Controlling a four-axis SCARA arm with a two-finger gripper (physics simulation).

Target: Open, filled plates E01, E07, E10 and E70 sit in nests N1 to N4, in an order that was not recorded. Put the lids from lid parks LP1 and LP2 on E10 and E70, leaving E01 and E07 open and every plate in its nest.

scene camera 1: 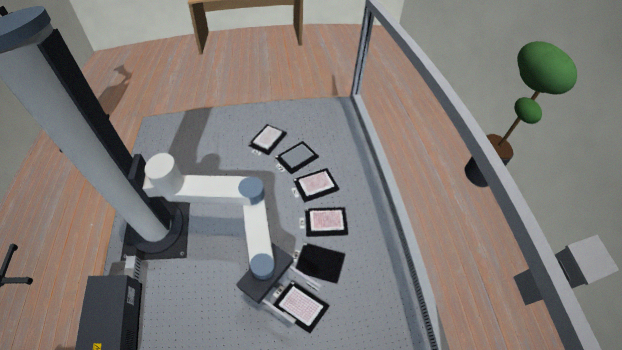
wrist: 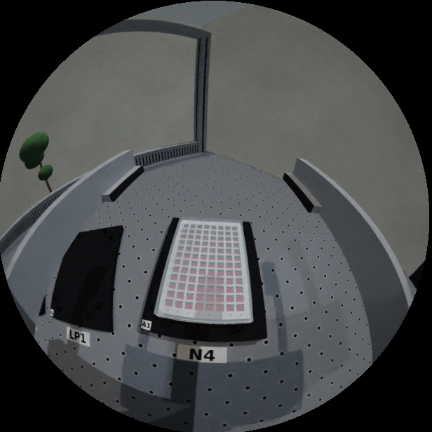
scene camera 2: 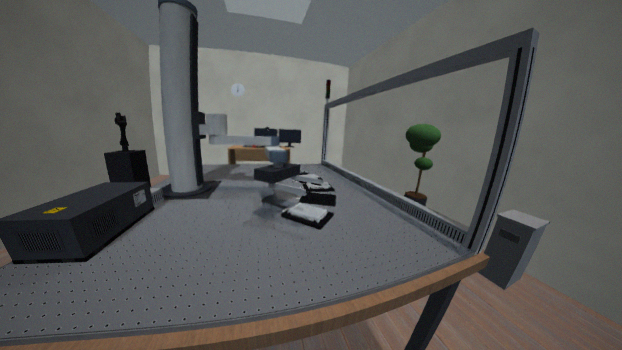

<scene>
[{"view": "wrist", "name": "gripper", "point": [213, 157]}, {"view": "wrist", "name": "lid park LP1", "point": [86, 273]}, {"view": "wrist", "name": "nest N4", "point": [256, 329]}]
</scene>
